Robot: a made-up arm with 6 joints.
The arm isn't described. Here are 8 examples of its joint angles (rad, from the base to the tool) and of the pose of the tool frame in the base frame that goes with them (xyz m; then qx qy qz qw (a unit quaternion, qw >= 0)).
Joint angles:
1: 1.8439 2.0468 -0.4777 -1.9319 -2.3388 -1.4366
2: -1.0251 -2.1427 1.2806 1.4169 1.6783 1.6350
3: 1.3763 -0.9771 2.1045 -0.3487 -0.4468 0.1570
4: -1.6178 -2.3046 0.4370 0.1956 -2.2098 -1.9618
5: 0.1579 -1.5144 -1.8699 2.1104 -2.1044 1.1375
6: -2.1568 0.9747 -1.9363 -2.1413 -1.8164 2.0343
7: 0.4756 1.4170 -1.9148 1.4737 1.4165 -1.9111
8: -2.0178 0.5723 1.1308 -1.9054 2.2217 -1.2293
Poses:
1: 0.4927 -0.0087 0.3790 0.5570 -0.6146 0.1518 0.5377
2: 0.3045 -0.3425 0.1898 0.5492 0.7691 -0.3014 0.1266
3: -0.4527 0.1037 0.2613 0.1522 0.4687 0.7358 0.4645
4: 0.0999 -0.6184 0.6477 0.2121 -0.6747 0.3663 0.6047
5: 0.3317 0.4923 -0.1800 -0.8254 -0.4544 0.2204 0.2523
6: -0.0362 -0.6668 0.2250 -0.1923 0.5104 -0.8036 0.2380
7: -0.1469 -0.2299 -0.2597 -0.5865 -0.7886 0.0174 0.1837
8: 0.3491 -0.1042 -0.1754 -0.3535 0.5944 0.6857 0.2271
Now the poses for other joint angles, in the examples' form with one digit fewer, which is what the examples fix.
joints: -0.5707 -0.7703 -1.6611 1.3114 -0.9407 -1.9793
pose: 0.592 0.116 -0.457 0.097 -0.056 0.556 0.824
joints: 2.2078 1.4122 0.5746 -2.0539 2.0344 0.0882
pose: 0.221 -0.186 0.189 -0.085 -0.574 -0.170 0.796
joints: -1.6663 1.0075 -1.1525 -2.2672 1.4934 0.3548
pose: -0.031 -0.417 -0.268 -0.070 -0.143 -0.119 0.980
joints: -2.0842 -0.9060 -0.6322 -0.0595 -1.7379 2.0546
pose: -0.373 -0.728 0.131 0.150 0.282 -0.927 0.195
